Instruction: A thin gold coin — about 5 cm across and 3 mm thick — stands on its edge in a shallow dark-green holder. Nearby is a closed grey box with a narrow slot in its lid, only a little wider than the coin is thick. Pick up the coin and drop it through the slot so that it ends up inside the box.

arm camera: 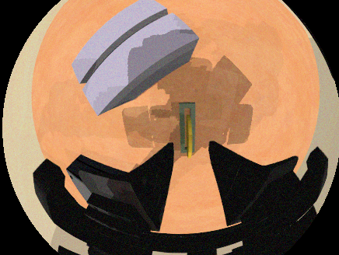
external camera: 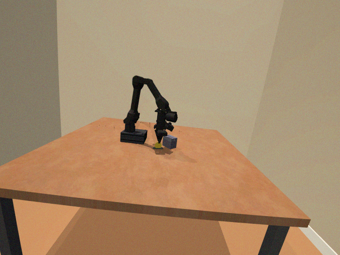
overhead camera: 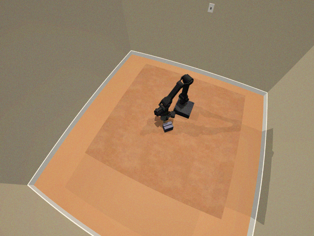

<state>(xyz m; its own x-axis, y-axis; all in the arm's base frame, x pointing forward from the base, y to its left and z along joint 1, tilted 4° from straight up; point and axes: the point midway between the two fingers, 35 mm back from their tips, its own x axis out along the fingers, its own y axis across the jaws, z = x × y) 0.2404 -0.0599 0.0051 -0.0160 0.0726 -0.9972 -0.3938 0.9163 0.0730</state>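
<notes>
The gold coin lies 2 cm below my gripper tip.
</notes>
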